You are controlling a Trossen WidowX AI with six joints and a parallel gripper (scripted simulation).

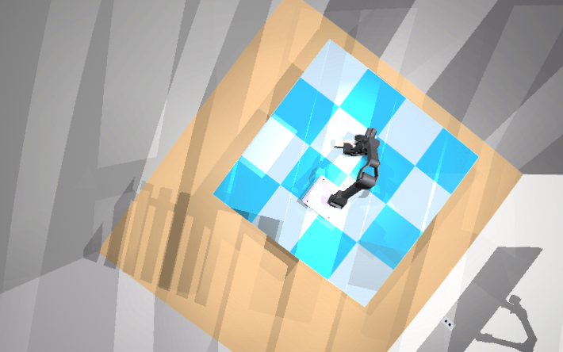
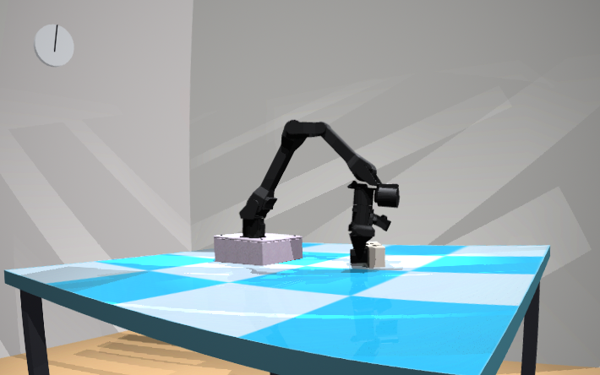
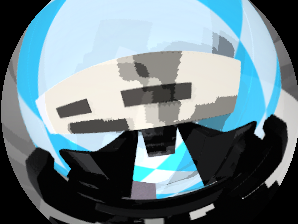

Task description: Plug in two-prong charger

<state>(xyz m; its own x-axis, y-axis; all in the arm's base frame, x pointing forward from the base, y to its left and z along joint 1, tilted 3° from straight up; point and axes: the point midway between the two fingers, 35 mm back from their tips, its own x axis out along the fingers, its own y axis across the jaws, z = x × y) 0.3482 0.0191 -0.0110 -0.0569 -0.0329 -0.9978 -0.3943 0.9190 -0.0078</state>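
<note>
Right now my gripper tip is 2 cm short of the dark charger, 1 cm to the right of it and 1 cm below it.
</note>
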